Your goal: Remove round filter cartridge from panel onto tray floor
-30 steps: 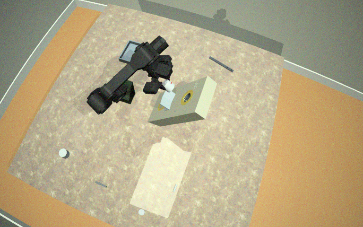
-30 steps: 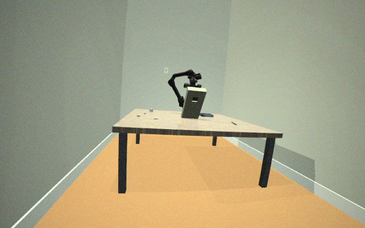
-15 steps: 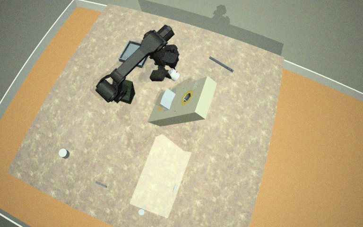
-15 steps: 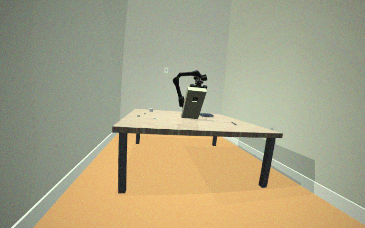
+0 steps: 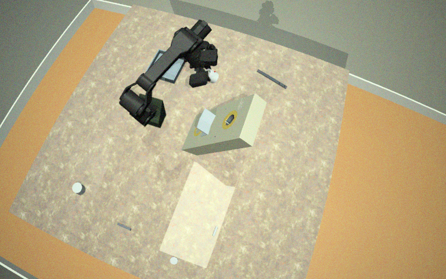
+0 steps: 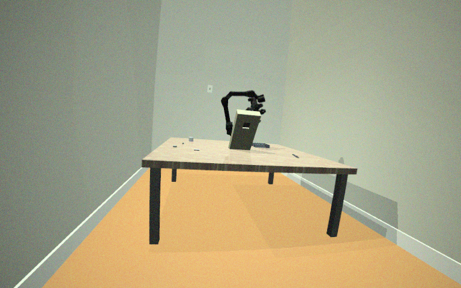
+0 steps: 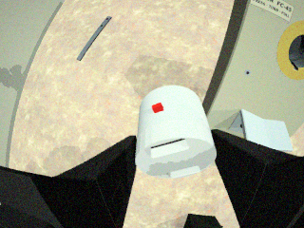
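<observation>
Right now the blue-grey tray is 290 mm behind my gripper tip, 130 mm to the left of it and 260 mm below it. From my gripper tip the other things lie so: short dark bar: 100 mm behind, 630 mm to the right, 260 mm below; round filter cartridge: right at my gripper tip; beige service panel: 100 mm ahead, 130 mm to the right, 110 mm below.
</observation>
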